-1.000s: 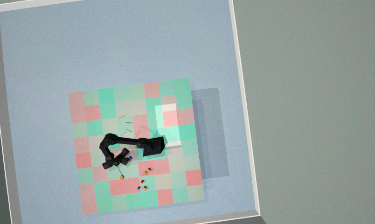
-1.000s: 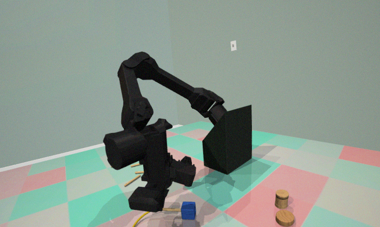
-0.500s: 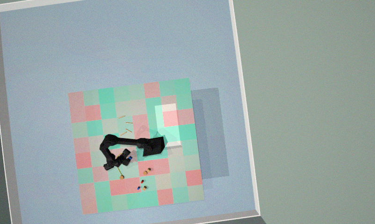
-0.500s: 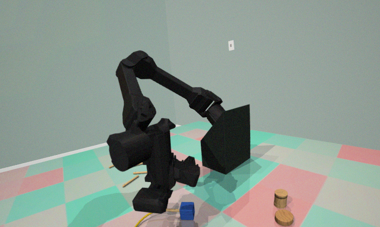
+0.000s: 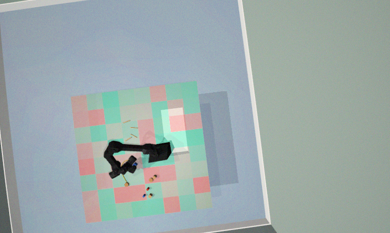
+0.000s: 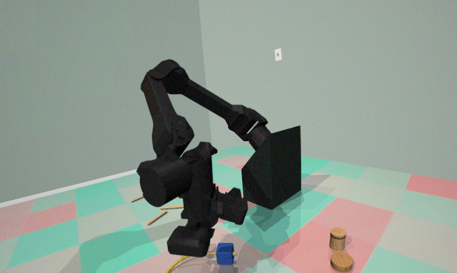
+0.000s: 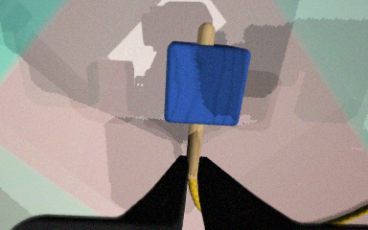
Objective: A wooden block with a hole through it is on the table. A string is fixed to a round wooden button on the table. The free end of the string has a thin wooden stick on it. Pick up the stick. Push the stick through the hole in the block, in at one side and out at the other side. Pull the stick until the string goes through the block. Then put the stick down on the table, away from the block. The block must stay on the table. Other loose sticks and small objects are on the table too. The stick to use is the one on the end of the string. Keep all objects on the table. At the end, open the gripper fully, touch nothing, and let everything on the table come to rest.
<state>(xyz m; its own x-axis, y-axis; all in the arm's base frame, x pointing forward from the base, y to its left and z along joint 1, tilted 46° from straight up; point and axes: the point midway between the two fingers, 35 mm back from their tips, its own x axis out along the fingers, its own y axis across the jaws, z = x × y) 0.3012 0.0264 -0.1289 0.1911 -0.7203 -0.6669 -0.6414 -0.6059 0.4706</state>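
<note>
Now: the blue block 30 mm to the left of my gripper tip and 30 mm behind it. From my gripper tip the other things lie so: round wooden button 230 mm to the left, 60 mm ahead, 10 mm below; thin wooden stick 10 mm to the left, 10 mm behind; red cube 170 mm ahead, 20 mm to the left.
</note>
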